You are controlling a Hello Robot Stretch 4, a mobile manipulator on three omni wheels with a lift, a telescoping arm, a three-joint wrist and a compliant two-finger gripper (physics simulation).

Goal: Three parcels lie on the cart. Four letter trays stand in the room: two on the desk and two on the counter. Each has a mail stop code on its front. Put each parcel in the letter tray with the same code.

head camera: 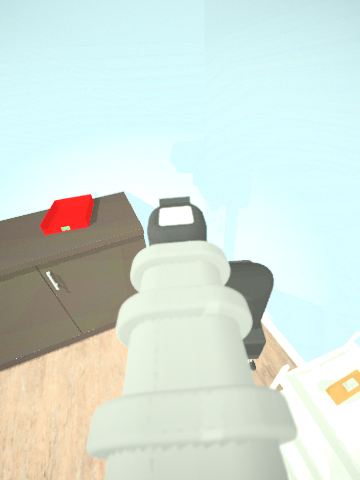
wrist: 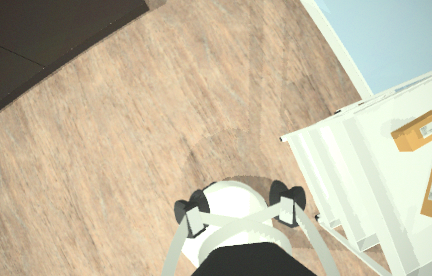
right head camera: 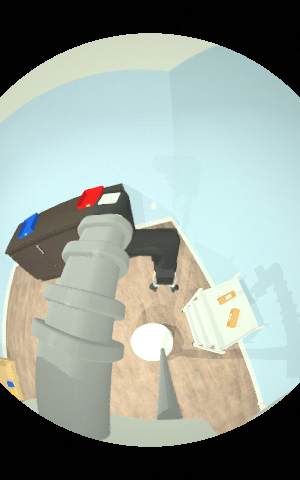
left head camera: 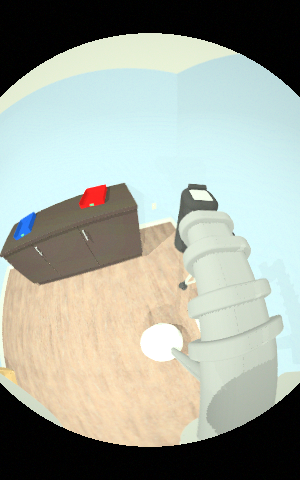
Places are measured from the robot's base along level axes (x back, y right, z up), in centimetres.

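Pixels of known places: gripper, fingertip midpoint: (wrist: 239,200) (right head camera: 163,288) (left head camera: 191,286); robot's base at its link origin: (right head camera: 152,340) (left head camera: 160,341).
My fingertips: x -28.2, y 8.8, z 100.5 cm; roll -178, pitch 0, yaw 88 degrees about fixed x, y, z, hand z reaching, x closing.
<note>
For each thing: its top centre in the pictures, then the offset to it from my fingertips. "spot": a spot on its surface instead. Level surfaces: height alone.
- white cart at a spot on its surface: (wrist: 395,175) (head camera: 340,426) (right head camera: 217,312) spot: dx +7.8, dy +38.5, dz -37.1 cm
- red tray at its top centre: (head camera: 68,208) (left head camera: 92,192) (right head camera: 89,193) dx -102.0, dy -78.3, dz -5.8 cm
- blue tray at its top centre: (left head camera: 23,222) (right head camera: 26,222) dx -63.2, dy -166.7, dz -5.8 cm
- dark counter at its surface level: dz -12.3 cm
My gripper (right head camera: 164,287) (wrist: 239,200) is open and empty, over the floor left of the white cart (head camera: 345,425) (right head camera: 215,311) (wrist: 395,175). Two orange-brown parcels with white labels lie apart on the cart's top: one parcel (head camera: 341,392) (right head camera: 226,298) (wrist: 407,142) nearer the wall corner, the other parcel (right head camera: 233,318) (wrist: 428,202) beside it, cut by the wrist view's edge. A red tray (head camera: 70,211) (left head camera: 94,195) (right head camera: 90,196) and a blue tray (left head camera: 25,226) (right head camera: 29,225) stand on the dark counter (head camera: 115,215) (left head camera: 120,200) (right head camera: 57,216). Their green code labels are too small to read. The desk does not show.
The counter stands along the back wall at the left. The cart stands near the right wall, close beside the gripper. A white round disc (left head camera: 160,342) (right head camera: 151,341) lies low in front. Part of a yellow wooden unit (right head camera: 9,367) shows at the far left.
</note>
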